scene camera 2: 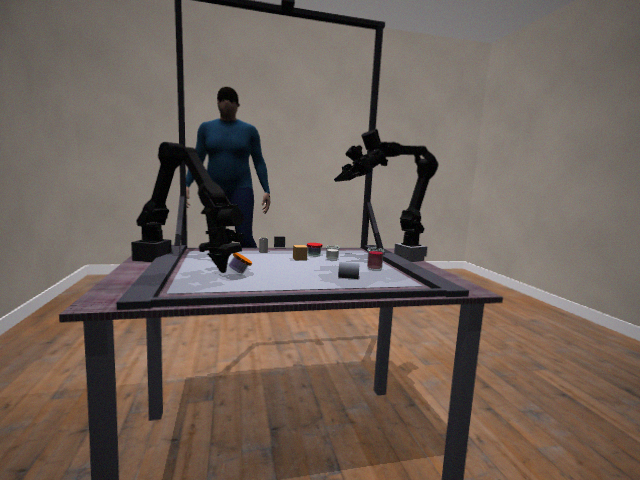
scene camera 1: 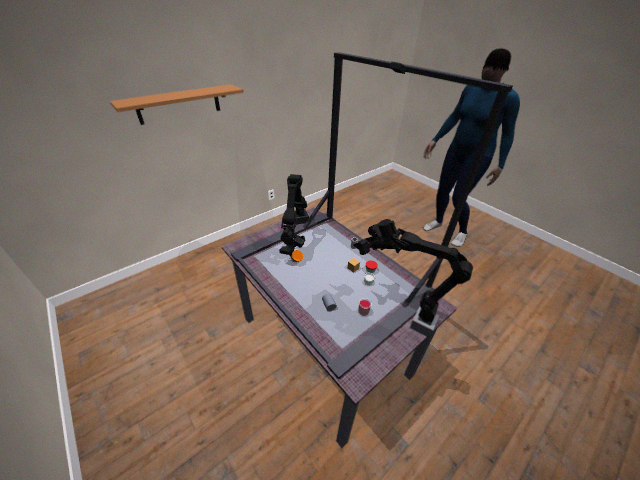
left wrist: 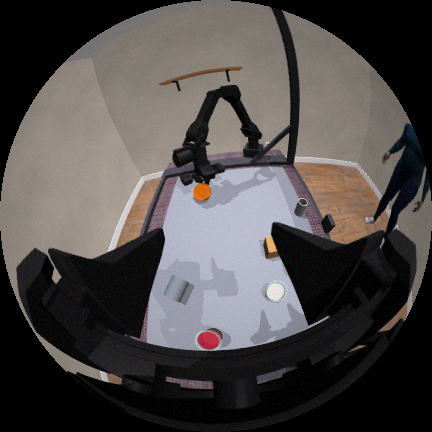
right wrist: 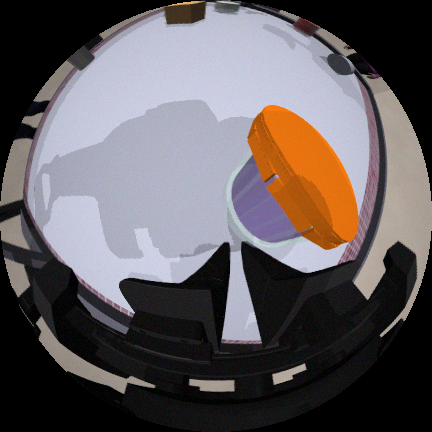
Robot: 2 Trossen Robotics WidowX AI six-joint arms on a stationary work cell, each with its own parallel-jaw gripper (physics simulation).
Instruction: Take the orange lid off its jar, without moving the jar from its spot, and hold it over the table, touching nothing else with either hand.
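Pixels of known places: left gripper, between the fingertips: [scene camera 2: 338, 179] [left wrist: 217, 231]; right gripper, between the fingertips: [scene camera 2: 223, 272] [scene camera 1: 291, 256] [right wrist: 234, 246]; left arm's base, origin of its link: [scene camera 2: 411, 245] [scene camera 1: 426, 317]; right arm's base, origin of its link: [scene camera 2: 151, 240] [scene camera 1: 300, 213] [left wrist: 253, 146].
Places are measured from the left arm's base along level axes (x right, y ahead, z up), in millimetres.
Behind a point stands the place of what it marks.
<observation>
The orange lid [scene camera 1: 297, 255] @[x -10, y 779, z 0 mm] [scene camera 2: 242, 258] @[x -29, y 787, z 1 mm] [left wrist: 202, 192] @[x -6, y 771, z -4 mm] [right wrist: 310, 170] sits on its clear jar with purple contents [scene camera 2: 238, 265] @[x -34, y 802, z -20 mm] [right wrist: 262, 205] @[x 16, y 805, z -7 mm]. Jar and lid are tilted over together, the lid facing up and to the right in scene camera 2. My right gripper [scene camera 2: 222, 271] @[x 8, y 841, z -52 mm] [right wrist: 234, 246] @[x 8, y 841, z -52 mm] is nearly closed and empty, its fingertips low beside the jar's lower end. Whether a finger touches the jar is unclear. My left gripper [scene camera 1: 360, 248] @[x 1, y 406, z 277 mm] [scene camera 2: 337, 179] @[x 1, y 406, z 277 mm] [left wrist: 217, 231] @[x 1, y 406, z 277 mm] is open and empty, high above the table on the other side.
An orange-brown cube [scene camera 1: 353, 265] @[x 121, y 472, z -11 mm] [scene camera 2: 299, 252] @[x 125, y 496, z -29 mm], a red-lidded jar [scene camera 1: 371, 265] [scene camera 2: 314, 249], a white-filled jar [scene camera 2: 332, 253] @[x 72, y 369, z -30 mm] [left wrist: 275, 291] @[x 96, y 353, z -21 mm] and a red jar [scene camera 2: 375, 260] @[x -126, y 300, z -20 mm] [left wrist: 208, 340] @[x -101, y 280, z 4 mm] stand on the table. A grey cylinder [scene camera 1: 329, 302] @[x -187, y 438, z -9 mm] [scene camera 2: 348, 270] @[x -190, y 467, z -28 mm] lies on its side. Another grey cylinder [scene camera 2: 263, 245] @[x 305, y 584, z -28 mm] [left wrist: 301, 207] @[x 311, y 563, z -13 mm] stands near the edge.
</observation>
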